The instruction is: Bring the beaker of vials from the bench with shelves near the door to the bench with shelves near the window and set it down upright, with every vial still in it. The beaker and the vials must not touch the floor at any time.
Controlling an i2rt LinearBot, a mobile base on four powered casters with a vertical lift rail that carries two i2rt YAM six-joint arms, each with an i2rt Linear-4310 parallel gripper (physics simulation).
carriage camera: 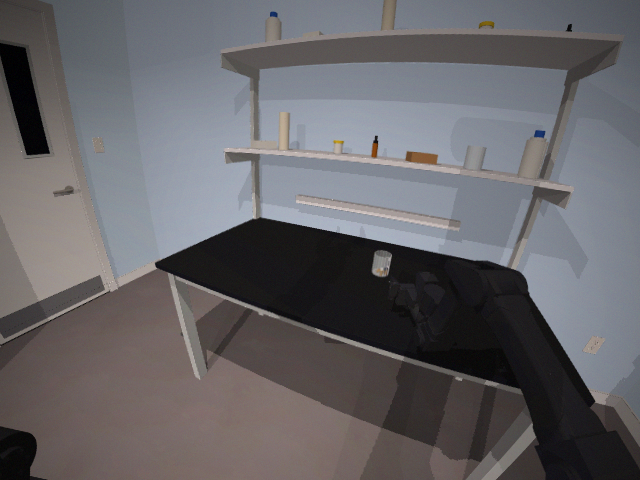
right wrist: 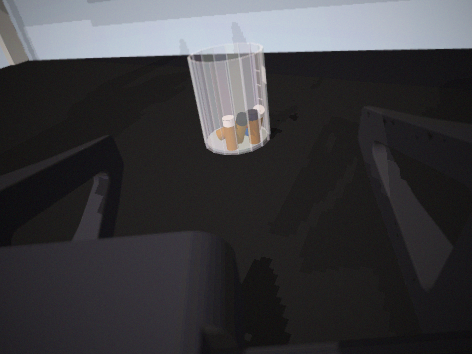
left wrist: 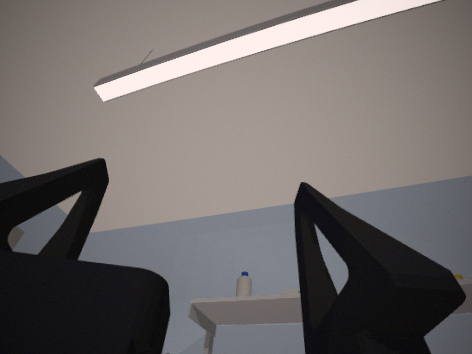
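A clear beaker [carriage camera: 381,264] [right wrist: 227,95] stands upright on the black bench top [carriage camera: 268,268] [right wrist: 165,200]. Several vials [right wrist: 240,131] with orange bodies and white or dark caps are inside it, at the bottom. My right gripper [right wrist: 236,136] is open and empty. In the carriage view its fingers are close to the beaker, on the right and near side; in the right wrist view the beaker is beyond the fingertips, between their directions, apart from both. My left gripper [left wrist: 202,181] is open and empty, tilted up toward the ceiling, away from the bench.
Two shelves [carriage camera: 387,160] [left wrist: 250,311] with bottles, jars and a brown box [carriage camera: 421,157] are above the bench. A pale rail [carriage camera: 377,211] is on the wall behind it. A door [carriage camera: 36,222] is at the far left. A ceiling lamp [left wrist: 250,45] shows in the left wrist view.
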